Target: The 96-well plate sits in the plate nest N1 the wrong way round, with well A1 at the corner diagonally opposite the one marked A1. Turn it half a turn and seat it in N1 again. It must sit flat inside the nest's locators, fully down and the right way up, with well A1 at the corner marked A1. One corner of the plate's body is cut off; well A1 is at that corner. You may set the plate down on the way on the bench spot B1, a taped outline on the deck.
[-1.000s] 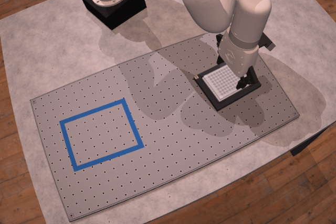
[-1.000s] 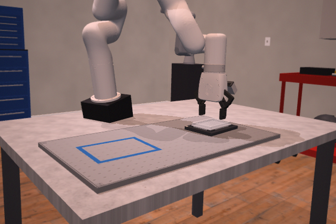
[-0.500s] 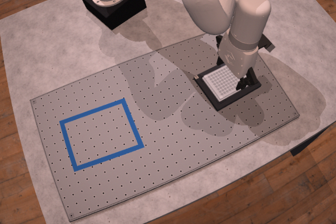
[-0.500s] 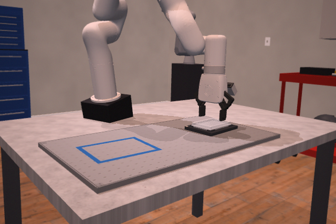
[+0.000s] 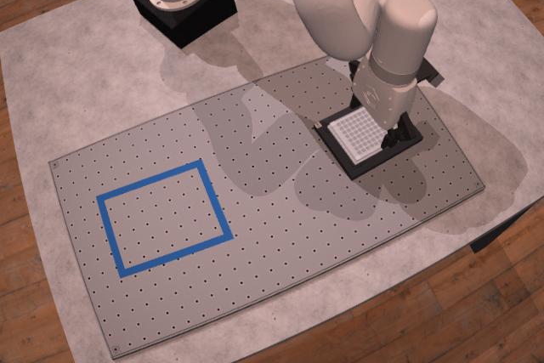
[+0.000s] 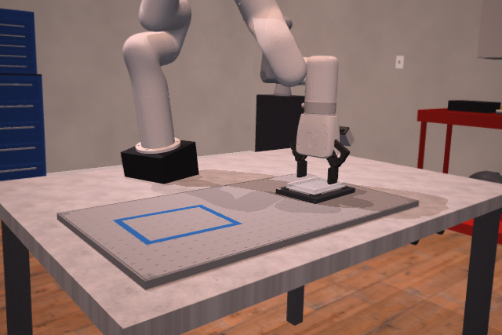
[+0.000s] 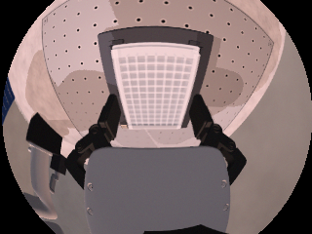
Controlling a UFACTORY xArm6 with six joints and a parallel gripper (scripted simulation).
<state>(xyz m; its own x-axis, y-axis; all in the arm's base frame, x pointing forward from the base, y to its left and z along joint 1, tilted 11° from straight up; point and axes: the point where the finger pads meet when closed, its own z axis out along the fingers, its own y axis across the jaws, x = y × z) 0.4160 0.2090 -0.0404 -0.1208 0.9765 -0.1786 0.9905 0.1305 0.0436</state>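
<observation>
Now: hand 30 mm above the 96-well plate. From my hand the other things lie so: plate nest N1: 40 mm below; small A1 mark: 80 mm to the right, 40 mm behind, 30 mm below.
</observation>
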